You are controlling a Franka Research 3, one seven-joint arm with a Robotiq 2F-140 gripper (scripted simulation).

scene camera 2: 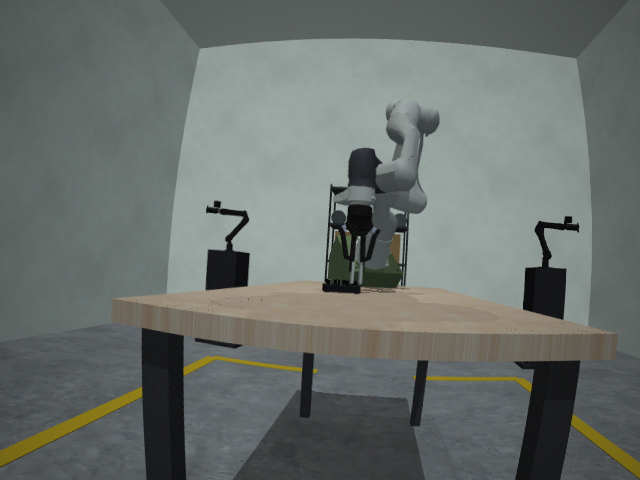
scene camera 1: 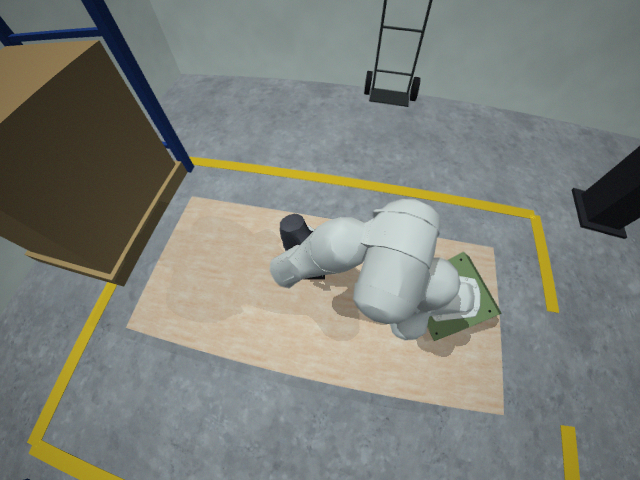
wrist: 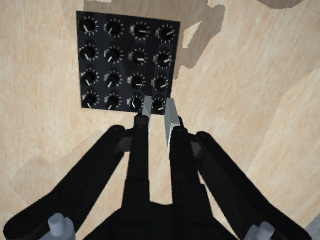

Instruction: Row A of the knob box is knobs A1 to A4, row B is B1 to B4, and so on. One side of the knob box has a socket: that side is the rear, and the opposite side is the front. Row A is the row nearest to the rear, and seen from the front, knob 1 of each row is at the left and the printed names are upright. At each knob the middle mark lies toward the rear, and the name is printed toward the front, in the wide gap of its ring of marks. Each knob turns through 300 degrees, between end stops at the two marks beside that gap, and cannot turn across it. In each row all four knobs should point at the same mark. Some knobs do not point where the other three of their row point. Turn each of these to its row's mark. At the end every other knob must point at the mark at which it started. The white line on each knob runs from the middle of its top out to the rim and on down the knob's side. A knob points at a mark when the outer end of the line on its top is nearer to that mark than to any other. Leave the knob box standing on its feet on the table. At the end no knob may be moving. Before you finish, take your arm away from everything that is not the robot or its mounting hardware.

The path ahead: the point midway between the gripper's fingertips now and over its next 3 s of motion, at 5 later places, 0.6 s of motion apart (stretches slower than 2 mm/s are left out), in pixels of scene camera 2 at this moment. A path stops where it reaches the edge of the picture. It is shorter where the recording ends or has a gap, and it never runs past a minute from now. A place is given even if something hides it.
The gripper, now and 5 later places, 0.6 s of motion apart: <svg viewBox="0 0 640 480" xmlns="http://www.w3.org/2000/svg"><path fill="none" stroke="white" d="M355 283L354 276L356 271L355 269L354 268L352 266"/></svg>
